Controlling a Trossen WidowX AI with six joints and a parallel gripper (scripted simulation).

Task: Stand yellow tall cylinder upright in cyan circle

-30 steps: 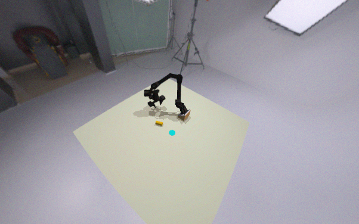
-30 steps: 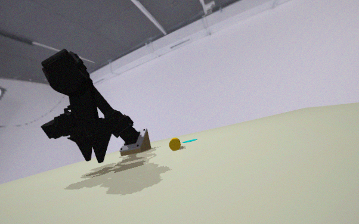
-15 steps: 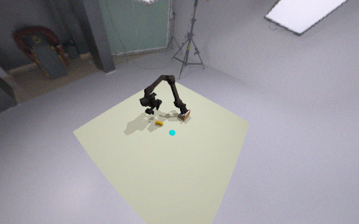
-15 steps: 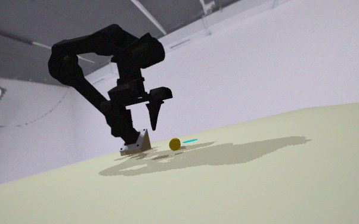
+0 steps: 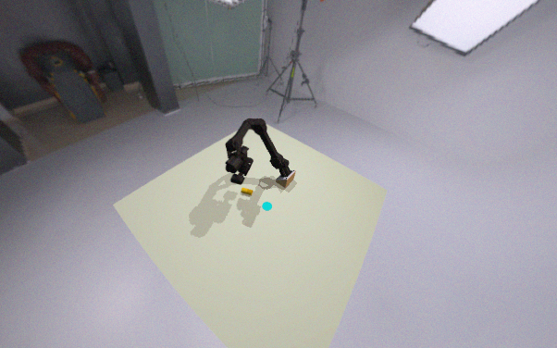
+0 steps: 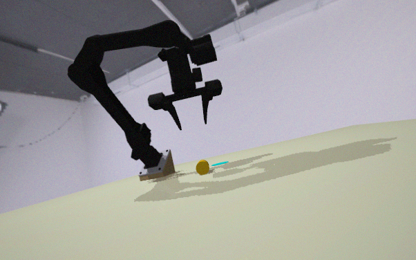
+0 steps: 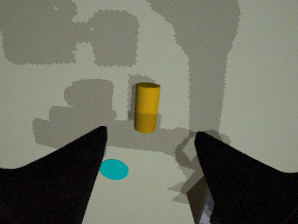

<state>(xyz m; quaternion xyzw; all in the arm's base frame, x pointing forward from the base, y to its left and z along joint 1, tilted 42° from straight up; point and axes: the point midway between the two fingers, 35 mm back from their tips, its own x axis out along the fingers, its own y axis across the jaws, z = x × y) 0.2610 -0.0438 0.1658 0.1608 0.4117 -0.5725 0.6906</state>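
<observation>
Right now the yellow cylinder is 10 mm behind my gripper tip, 20 mm to the left of it and 110 mm below it. Round my gripper tip: cyan circle 20 mm behind, 180 mm to the left, 120 mm below.
</observation>
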